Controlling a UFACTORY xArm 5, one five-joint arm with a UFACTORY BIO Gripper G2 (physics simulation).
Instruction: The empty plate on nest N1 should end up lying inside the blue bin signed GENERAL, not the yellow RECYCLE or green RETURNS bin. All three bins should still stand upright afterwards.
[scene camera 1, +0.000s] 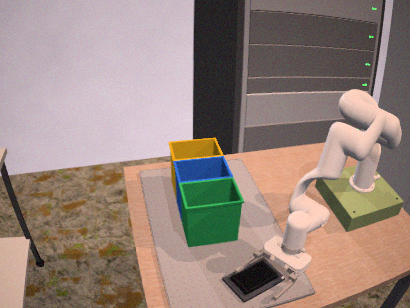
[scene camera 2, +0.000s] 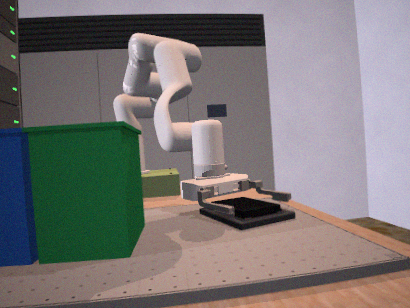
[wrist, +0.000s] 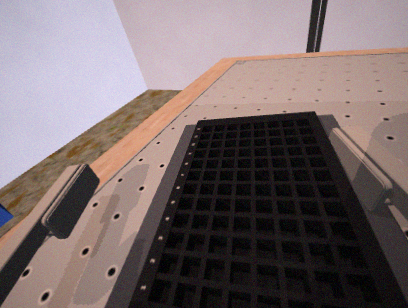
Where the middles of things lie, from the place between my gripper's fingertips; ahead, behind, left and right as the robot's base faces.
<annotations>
I see the black plate (scene camera 2: 244, 207) 1 cm behind my hand and 4 cm to the right of it. The rest, counted from my hand: dark nest (scene camera 2: 272, 218) (1 cm behind, 4 cm to the right, 2 cm below); then blue bin (scene camera 1: 190, 170) (4 cm ahead, 43 cm to the right, 7 cm above); then green bin (scene camera 2: 86, 179) (5 cm ahead, 30 cm to the right, 7 cm above).
</annotations>
